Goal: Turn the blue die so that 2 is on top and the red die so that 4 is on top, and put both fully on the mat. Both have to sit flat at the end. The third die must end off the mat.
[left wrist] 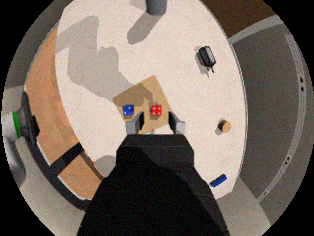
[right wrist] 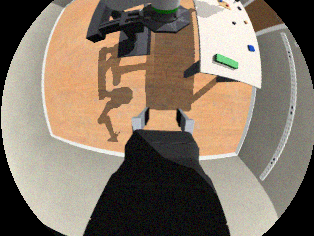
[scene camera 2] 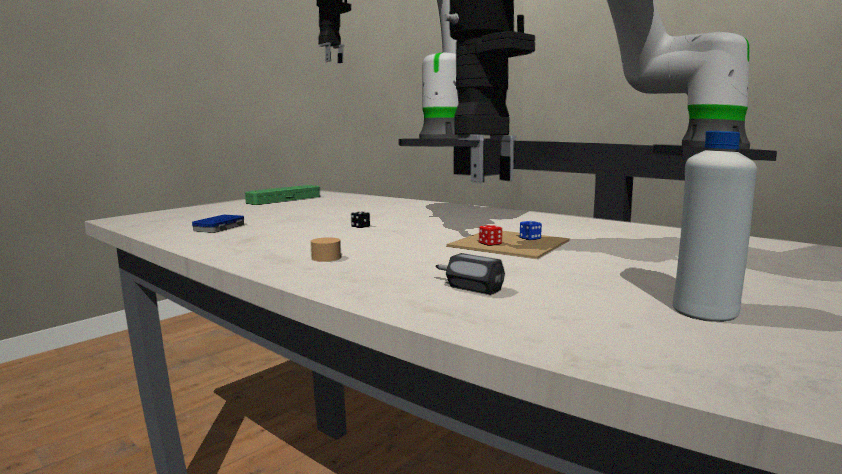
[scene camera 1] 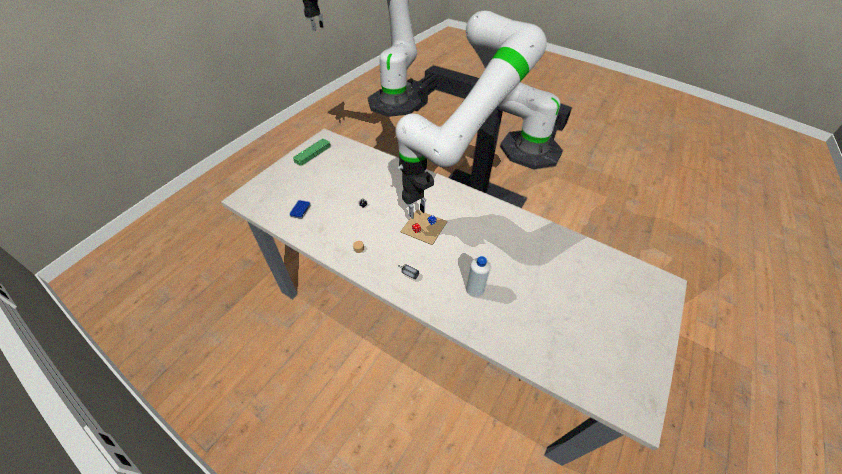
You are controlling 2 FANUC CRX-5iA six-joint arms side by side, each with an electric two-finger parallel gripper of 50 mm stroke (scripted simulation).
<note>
The pictures show: the left gripper, the right gripper, a tan mat and a white bottle.
The left gripper shows as well in the left wrist view. The right gripper is seen too in the right wrist view.
</note>
